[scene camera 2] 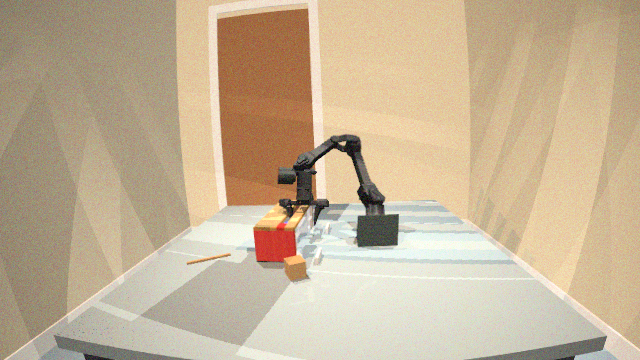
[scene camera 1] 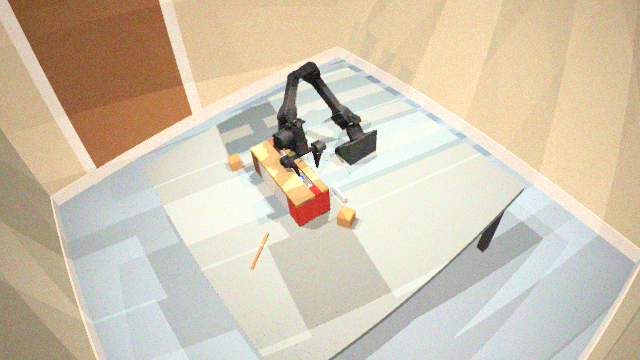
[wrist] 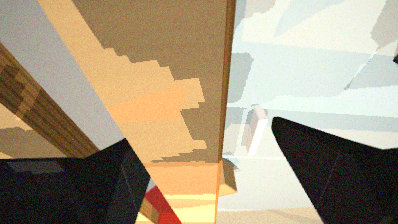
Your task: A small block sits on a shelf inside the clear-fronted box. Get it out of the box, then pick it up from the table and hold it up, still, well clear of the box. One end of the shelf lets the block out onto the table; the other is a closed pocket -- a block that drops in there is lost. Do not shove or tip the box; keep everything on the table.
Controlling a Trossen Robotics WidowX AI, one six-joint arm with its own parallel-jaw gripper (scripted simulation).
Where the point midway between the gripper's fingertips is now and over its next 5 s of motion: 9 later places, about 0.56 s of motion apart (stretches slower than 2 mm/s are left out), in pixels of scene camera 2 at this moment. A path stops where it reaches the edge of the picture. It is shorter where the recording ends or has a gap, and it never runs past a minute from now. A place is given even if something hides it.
My gripper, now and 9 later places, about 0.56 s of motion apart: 303, 225; 303, 226; 302, 227; 301, 228; 300, 230; 299, 231; 299, 225; 298, 216; 299, 216; 300, 216
